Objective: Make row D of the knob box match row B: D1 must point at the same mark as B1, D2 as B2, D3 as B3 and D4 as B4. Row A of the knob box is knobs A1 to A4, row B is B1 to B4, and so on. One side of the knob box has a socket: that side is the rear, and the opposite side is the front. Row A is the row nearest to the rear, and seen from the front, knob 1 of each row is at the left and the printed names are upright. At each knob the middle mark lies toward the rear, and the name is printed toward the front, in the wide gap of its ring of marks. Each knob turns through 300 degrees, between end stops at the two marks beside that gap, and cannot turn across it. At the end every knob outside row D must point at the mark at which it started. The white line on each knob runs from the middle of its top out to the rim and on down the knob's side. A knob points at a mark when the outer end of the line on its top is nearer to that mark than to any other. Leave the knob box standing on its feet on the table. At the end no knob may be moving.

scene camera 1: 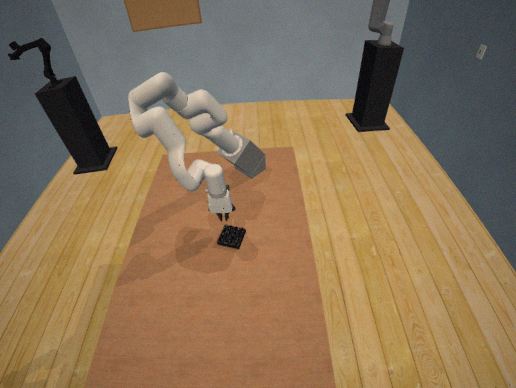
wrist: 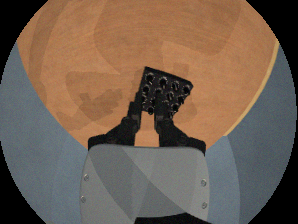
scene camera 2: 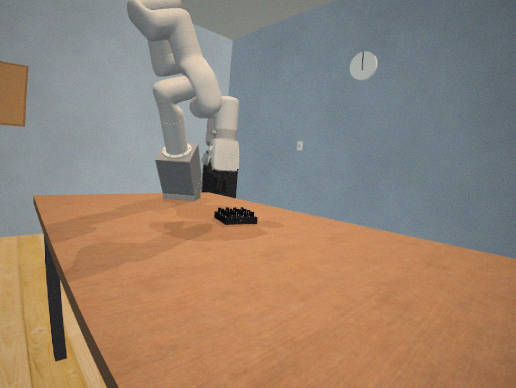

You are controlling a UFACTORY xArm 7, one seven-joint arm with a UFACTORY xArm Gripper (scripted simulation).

Labels:
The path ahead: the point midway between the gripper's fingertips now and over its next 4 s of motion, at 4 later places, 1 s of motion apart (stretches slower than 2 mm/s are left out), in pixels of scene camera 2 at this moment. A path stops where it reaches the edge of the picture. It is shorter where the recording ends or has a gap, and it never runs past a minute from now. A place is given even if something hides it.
My gripper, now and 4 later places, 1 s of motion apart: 220, 192; 220, 198; 219, 206; 219, 209; 220, 199

